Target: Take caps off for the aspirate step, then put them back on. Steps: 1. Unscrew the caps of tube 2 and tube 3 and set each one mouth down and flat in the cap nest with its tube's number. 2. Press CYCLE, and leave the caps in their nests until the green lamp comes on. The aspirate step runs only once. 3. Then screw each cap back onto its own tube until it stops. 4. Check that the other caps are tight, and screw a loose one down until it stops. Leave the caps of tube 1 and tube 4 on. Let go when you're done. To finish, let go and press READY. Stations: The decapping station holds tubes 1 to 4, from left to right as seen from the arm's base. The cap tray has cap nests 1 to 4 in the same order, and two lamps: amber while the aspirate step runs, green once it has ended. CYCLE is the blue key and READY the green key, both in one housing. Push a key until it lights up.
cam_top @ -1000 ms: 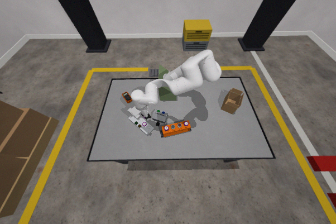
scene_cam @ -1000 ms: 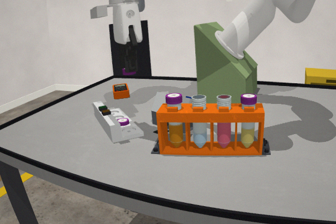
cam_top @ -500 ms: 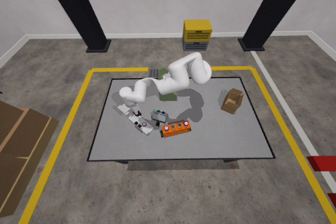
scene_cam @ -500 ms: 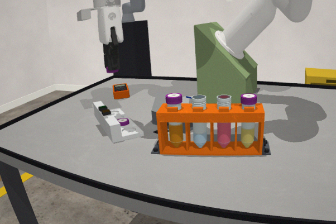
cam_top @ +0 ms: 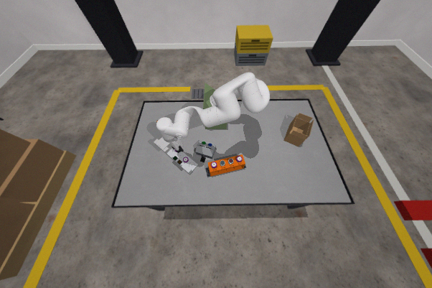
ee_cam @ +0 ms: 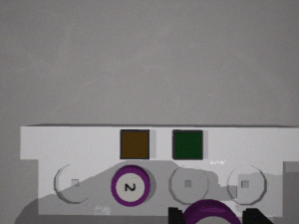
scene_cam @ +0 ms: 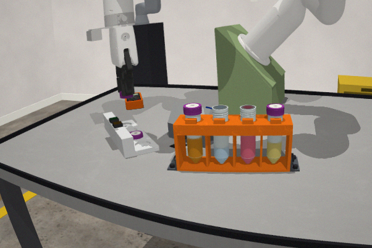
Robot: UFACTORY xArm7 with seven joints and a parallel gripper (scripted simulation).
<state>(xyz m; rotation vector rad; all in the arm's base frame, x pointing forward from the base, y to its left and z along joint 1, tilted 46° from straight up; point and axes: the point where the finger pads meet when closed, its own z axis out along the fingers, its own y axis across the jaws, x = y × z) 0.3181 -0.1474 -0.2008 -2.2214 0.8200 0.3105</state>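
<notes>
The blue cycle key lies 200 mm to the left of my hand, 60 mm below it and 50 mm behind it. Also, from my hand: grey key housing: 180 mm to the left, 80 mm below, 40 mm behind; orange meter: 240 mm behind, 150 mm to the right, 110 mm below; green ready key: 160 mm to the left, 60 mm below, 60 mm behind.
</notes>
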